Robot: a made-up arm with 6 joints. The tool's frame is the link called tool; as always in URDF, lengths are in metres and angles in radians. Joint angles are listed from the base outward.
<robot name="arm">
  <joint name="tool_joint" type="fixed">
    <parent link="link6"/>
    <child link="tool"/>
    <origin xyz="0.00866 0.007 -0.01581" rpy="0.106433 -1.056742 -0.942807"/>
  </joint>
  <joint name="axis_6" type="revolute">
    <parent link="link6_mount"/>
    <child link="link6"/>
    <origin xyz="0.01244 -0.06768 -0.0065" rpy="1.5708 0 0"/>
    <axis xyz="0 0 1"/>
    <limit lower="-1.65" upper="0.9"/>
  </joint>
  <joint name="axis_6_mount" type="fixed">
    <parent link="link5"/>
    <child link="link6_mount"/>
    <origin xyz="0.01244 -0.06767 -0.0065"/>
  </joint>
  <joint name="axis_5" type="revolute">
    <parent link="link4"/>
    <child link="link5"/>
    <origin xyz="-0.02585 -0.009 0.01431" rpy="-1.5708 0 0"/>
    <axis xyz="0 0 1"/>
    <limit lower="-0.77" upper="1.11"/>
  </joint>
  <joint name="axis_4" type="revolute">
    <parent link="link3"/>
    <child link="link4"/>
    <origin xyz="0.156 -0.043 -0.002" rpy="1.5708 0 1.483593"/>
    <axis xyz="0 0 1"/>
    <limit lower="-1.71" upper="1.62"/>
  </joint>
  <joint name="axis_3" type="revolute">
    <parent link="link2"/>
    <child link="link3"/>
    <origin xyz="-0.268 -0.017 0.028"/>
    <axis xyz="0 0 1"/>
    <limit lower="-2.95" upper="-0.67"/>
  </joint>
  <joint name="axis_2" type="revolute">
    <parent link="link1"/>
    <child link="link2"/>
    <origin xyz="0.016 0.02 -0.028" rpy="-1.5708 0 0"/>
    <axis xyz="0 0 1"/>
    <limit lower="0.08" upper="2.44"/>
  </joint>
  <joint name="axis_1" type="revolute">
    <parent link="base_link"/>
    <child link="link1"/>
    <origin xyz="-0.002 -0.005 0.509"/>
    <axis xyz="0 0 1"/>
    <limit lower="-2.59" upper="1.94"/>
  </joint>
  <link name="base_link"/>
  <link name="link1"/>
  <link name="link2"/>
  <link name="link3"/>
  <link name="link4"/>
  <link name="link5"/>
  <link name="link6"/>
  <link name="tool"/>
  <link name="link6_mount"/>
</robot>
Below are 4 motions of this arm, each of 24 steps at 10 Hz.
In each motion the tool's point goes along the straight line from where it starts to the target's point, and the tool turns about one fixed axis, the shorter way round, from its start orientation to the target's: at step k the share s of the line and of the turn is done. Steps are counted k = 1, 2, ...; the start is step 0. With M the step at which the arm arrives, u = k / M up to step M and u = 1 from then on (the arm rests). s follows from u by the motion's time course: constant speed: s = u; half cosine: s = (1 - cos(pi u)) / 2; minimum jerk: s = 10 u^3 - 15 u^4 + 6 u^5.
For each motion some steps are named. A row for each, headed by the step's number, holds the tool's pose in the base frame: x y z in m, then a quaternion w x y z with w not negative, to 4 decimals.
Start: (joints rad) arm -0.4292 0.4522 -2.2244 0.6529 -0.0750 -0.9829
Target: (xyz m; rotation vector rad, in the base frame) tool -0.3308 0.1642 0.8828 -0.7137 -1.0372 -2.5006
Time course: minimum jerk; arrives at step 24
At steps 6, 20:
6: -0.2826 0.1513 0.8917 0.4714 -0.2674 -0.4832 -0.6876
20: -0.3289 0.1637 0.8832 0.1828 -0.2526 -0.3709 -0.8748

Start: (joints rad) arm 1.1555 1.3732 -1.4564 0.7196 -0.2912 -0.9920
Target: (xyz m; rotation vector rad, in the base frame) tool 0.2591 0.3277 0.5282 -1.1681 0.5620 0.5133
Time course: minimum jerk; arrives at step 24
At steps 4, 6, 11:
4: 0.1032 0.2475 0.8187 0.8742 -0.4232 -0.1529 0.1824
6: 0.1142 0.2531 0.7982 0.8722 -0.4344 -0.1239 0.1876
11: 0.1657 0.2796 0.7022 0.8513 -0.4809 0.0131 0.2092

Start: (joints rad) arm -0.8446 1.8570 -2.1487 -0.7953 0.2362 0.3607
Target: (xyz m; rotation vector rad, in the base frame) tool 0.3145 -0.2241 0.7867 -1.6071 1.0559 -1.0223
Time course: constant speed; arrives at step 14
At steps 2, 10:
2: 0.2601 -0.2617 0.8431 0.5818 -0.4518 0.3676 -0.5678
10: 0.2964 -0.2366 0.8055 0.5077 -0.5917 0.4126 -0.4710

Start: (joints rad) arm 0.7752 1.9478 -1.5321 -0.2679 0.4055 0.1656
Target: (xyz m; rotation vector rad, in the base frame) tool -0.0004 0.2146 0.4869 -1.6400 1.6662 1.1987
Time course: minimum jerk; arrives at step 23
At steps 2, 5, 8, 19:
2: 0.2554 0.2753 0.6205 0.6733 -0.6189 0.3161 0.2525
5: 0.2383 0.2713 0.6115 0.6505 -0.6239 0.3401 0.2683
8: 0.1972 0.2615 0.5901 0.5920 -0.6325 0.3959 0.3046
19: 0.0098 0.2170 0.4923 0.2735 -0.6080 0.6045 0.4360

